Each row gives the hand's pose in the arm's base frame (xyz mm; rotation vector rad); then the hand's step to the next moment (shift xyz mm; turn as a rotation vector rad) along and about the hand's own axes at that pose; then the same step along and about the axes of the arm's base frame.
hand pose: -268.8 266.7 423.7 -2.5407 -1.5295 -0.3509
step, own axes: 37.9 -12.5 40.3 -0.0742 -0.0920 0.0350
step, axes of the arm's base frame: 10.9 48.1 -28.0 -0.1107 -0.0112 -0.0531
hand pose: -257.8 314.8 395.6 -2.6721 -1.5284 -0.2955
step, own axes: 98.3 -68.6 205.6 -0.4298 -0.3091 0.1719
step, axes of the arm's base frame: 18.6 146.6 -186.6 -0.4532 -0.1835 -0.2660
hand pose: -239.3 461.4 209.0 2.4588 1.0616 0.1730
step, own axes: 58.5 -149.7 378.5 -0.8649 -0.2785 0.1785
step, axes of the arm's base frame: 50.6 -3.2 -408.1 -0.7337 -0.5157 -0.2306
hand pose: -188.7 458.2 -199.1 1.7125 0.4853 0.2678
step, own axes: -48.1 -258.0 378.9 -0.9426 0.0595 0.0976
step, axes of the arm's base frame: 79.0 -318.9 -323.3 -0.7802 -0.5271 0.1223
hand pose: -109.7 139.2 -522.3 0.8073 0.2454 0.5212
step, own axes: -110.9 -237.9 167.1 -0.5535 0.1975 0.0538
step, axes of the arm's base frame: 56.0 -299.7 -62.3 -0.5162 -0.2139 0.1898
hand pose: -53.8 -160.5 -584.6 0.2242 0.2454 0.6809
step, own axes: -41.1 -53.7 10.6 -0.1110 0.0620 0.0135
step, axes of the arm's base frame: 4.0 -68.3 1.0 -0.1160 -0.0263 0.0470
